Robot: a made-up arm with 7 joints. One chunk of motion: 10 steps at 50 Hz.
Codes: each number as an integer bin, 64 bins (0 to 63) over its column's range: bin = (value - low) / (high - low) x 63, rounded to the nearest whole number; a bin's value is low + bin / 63 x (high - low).
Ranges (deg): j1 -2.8..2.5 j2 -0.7..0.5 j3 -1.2..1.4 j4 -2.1..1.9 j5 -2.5..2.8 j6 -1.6..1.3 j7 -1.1..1
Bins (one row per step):
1: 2 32 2 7 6 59 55
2: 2 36 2 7 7 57 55
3: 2 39 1 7 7 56 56
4: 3 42 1 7 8 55 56
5: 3 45 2 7 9 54 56
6: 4 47 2 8 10 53 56
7: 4 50 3 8 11 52 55
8: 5 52 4 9 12 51 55
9: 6 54 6 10 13 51 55
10: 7 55 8 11 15 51 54
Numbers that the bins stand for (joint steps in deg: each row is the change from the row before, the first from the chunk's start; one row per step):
1: -2.632 -0.090 -1.117 -1.656 -1.995 1.116 0.733
2: -2.632 -0.014 -1.117 -1.656 -1.911 1.024 0.733
3: -2.632 0.043 -1.159 -1.656 -1.911 0.978 0.767
4: -2.548 0.100 -1.159 -1.656 -1.827 0.932 0.767
5: -2.548 0.157 -1.117 -1.656 -1.743 0.886 0.767
6: -2.463 0.195 -1.117 -1.592 -1.659 0.840 0.767
7: -2.463 0.252 -1.076 -1.592 -1.575 0.794 0.733
8: -2.379 0.290 -1.035 -1.529 -1.490 0.748 0.733
9: -2.295 0.329 -0.952 -1.465 -1.406 0.748 0.733
10: -2.211 0.348 -0.870 -1.402 -1.238 0.748 0.700

